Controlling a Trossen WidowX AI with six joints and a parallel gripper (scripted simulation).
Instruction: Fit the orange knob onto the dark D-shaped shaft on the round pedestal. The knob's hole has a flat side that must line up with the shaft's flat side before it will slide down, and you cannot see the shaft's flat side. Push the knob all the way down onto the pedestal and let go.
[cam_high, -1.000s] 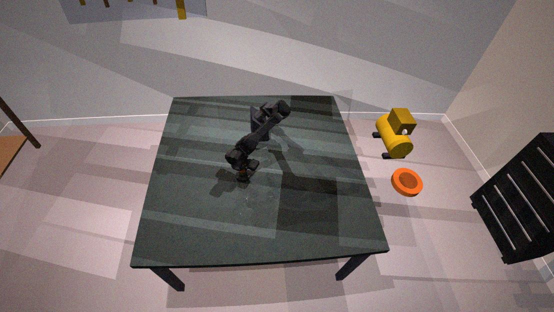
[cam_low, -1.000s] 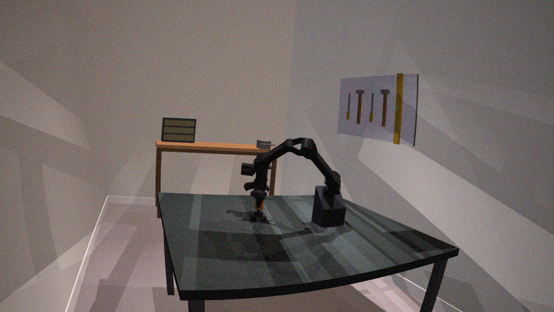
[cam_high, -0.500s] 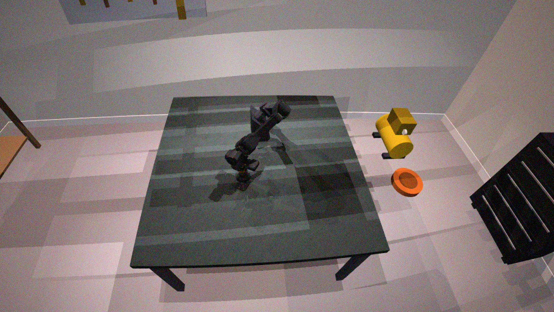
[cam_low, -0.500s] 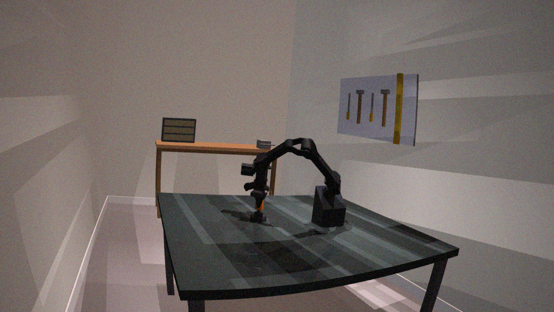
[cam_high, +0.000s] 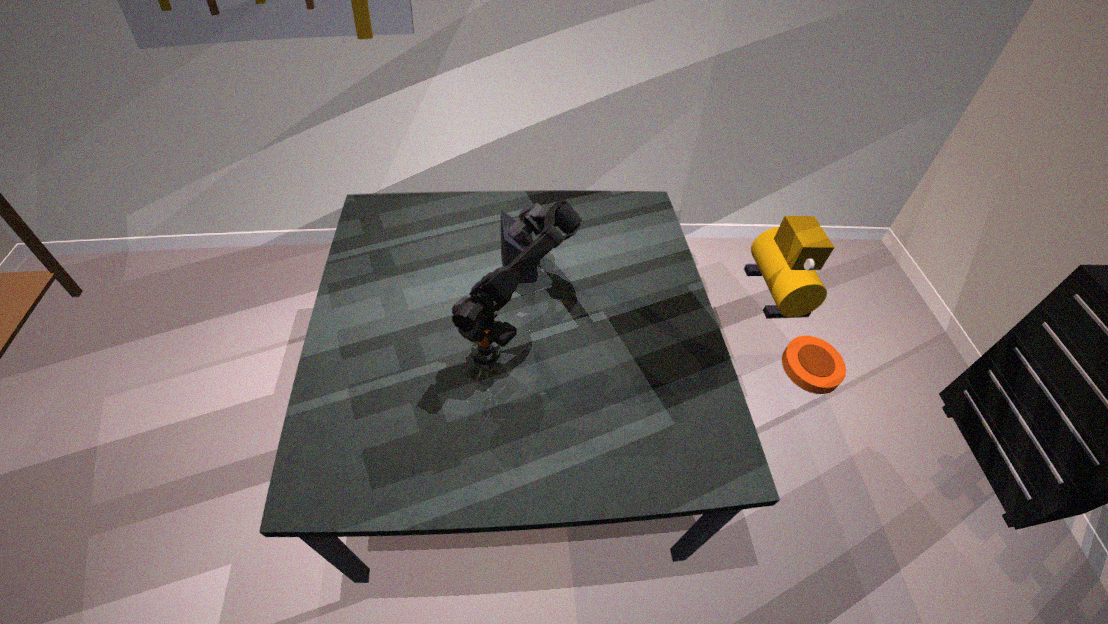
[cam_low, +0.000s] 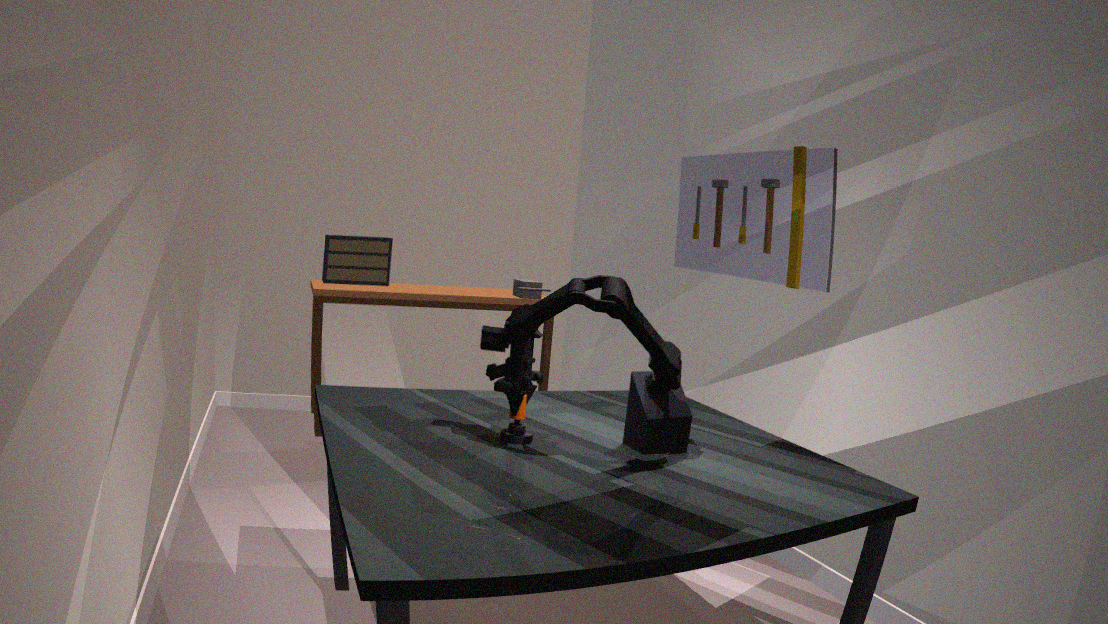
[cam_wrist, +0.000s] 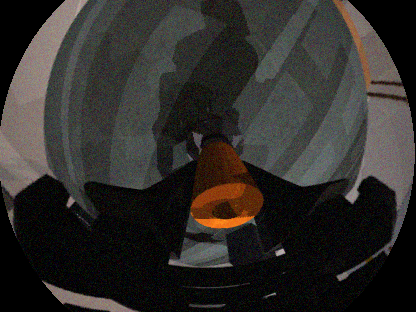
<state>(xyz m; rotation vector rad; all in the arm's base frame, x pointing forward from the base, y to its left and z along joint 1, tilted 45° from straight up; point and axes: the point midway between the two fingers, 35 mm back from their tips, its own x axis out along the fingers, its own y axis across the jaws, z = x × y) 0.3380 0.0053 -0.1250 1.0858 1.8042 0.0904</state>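
The orange knob is 2 cm above my gripper tip. Also, from my gripper tip: round pedestal 4 cm below.
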